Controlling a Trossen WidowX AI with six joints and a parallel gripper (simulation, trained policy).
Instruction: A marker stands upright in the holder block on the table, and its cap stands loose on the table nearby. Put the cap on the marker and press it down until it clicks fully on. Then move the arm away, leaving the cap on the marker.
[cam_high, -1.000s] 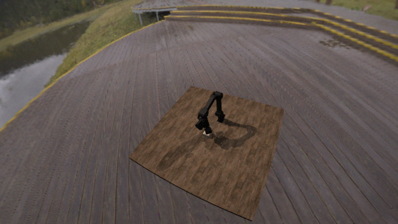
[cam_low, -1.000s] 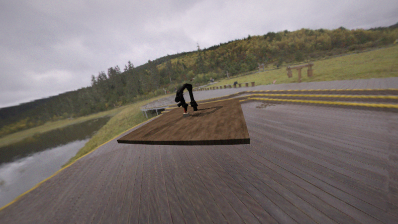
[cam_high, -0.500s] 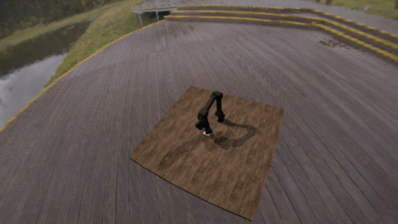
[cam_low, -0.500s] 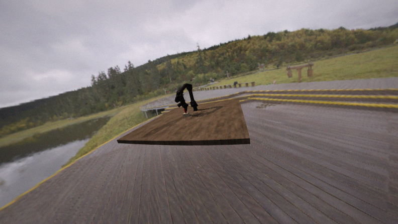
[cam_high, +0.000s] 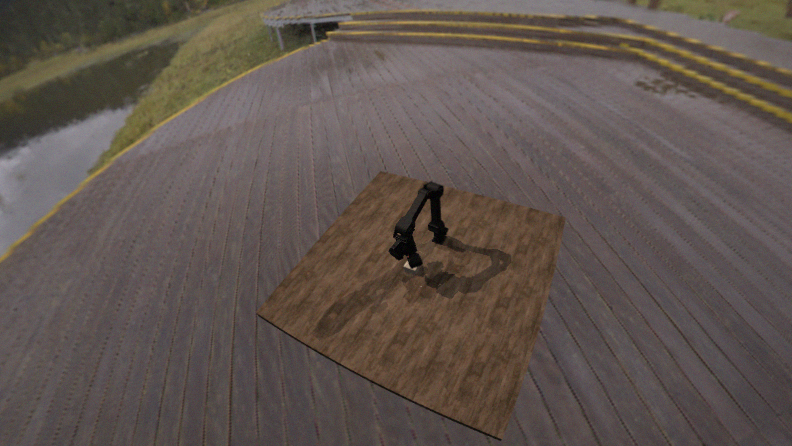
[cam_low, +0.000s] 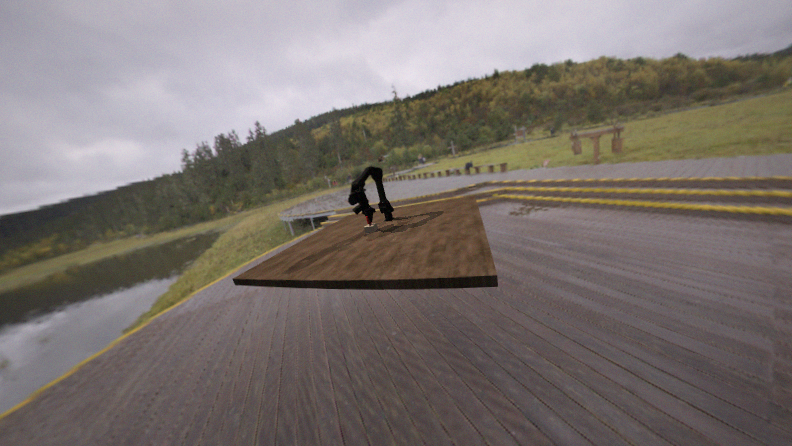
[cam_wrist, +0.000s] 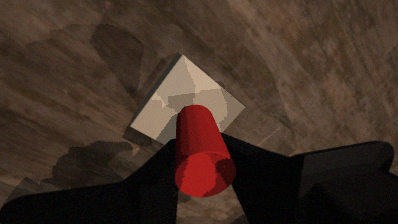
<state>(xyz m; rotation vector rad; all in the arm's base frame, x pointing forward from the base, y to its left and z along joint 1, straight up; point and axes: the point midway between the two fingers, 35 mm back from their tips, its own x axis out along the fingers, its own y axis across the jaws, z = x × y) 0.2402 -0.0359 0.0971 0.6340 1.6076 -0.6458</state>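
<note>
My gripper tip is 10 mm short of the red cap, 10 mm to the left of it and 20 mm below it.
</note>
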